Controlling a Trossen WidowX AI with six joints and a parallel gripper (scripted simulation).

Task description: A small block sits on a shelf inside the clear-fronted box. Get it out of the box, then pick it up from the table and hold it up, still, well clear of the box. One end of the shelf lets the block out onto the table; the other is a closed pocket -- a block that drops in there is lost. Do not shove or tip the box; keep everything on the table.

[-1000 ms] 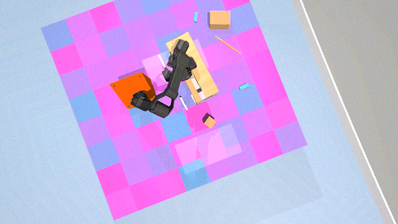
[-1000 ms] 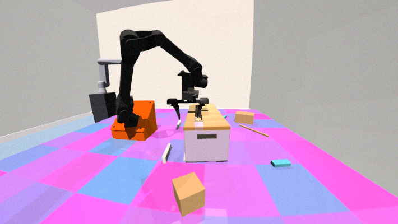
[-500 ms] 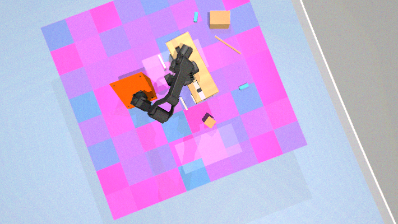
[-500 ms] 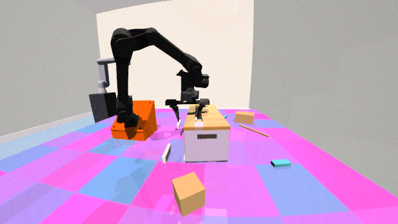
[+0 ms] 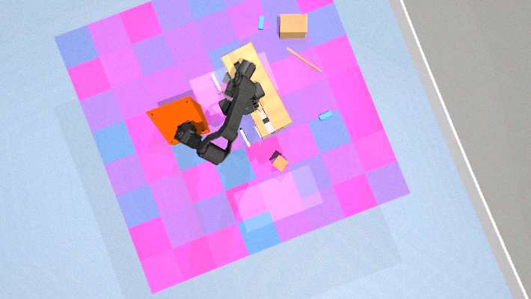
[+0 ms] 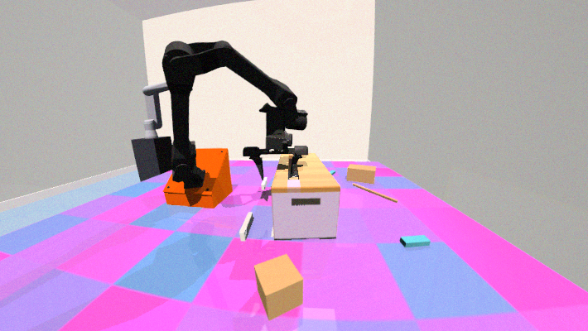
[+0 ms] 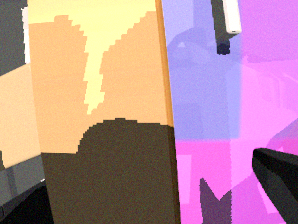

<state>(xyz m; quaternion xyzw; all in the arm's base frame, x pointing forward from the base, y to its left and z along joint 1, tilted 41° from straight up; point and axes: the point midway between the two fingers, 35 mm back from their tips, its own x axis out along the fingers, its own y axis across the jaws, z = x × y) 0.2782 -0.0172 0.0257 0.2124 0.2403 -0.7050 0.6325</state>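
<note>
Now: gripper tip 60 mm short of the small tan block and 30 mm to the left of it. Round my gripper tip: larger tan box (370 mm ahead, 240 mm to the left, 60 mm below); thin stick (350 mm ahead, 80 mm to the left, 90 mm below).
</note>
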